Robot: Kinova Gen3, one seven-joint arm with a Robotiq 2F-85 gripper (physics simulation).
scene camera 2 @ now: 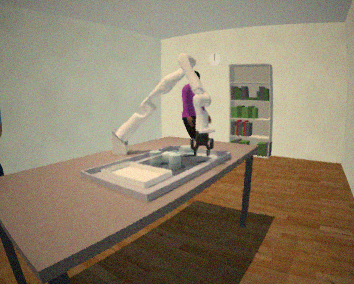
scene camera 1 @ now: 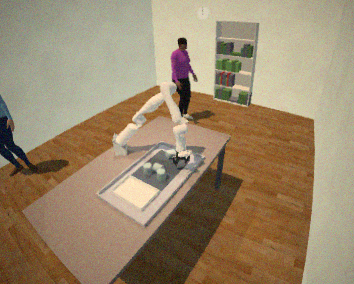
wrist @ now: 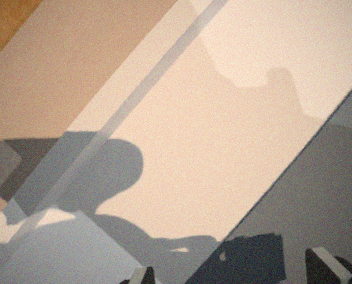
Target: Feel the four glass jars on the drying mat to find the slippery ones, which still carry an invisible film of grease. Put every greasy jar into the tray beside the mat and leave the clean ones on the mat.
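Frame: origin at the arm's base, x ahead, y left, z up, level; centimetres.
Seen in the pictures: gripper, fingertip midpoint: point(scene camera 2: 201, 156) point(scene camera 1: 181, 165) point(wrist: 231, 279); arm's base at its link origin: point(scene camera 2: 120, 137) point(scene camera 1: 120, 141).
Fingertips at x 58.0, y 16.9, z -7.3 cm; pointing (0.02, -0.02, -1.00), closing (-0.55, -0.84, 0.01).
Pixels of each thing's middle, then the offset from my fingertips to it. "spot": a spot on its surface instead. Level surfaces: height alone.
- dark drying mat at its surface level: dz -3.2 cm
- pale jar-like shape at the middle of its body: point(scene camera 2: 186, 150) point(scene camera 1: 170, 153) dx -17.5, dy +6.4, dz +0.1 cm
- cream tray at the middle of its body: point(scene camera 2: 135, 173) point(scene camera 1: 134, 191) dx -8.5, dy -41.5, dz -2.0 cm
- raised grey rim at a spot on its surface: point(scene camera 2: 117, 188) point(scene camera 1: 124, 214) spot: dx +2.5, dy -59.2, dz -2.2 cm
- brown table at its surface level: dz -3.6 cm
Three pale green jars, one at the left point(scene camera 1: 147, 168), one at the back point(scene camera 1: 158, 166) and one at the front point(scene camera 1: 161, 174), stand close together on the dark drying mat point(scene camera 1: 145, 178) point(wrist: 310, 190). Another pale jar-like shape point(scene camera 1: 170, 154) point(scene camera 2: 186, 149) shows just left of and behind my gripper; its pose is unclear. My gripper point(scene camera 1: 181, 165) point(scene camera 2: 202, 152) point(wrist: 230, 270) is partly open and empty, pointing down low at the far end of the mat. No jar shows between the fingers in the wrist view. The cream tray point(scene camera 1: 135, 192) point(scene camera 2: 140, 175) beside the mat holds no jar.
A raised grey rim point(scene camera 1: 122, 211) point(scene camera 2: 117, 188) surrounds the mat and tray on the brown table point(scene camera 1: 65, 210) point(scene camera 2: 45, 200). A person in purple point(scene camera 1: 181, 65) stands behind the table; a person in blue point(scene camera 1: 6, 137) is at the left edge. A bookshelf point(scene camera 1: 255, 65) point(scene camera 2: 270, 110) stands behind.
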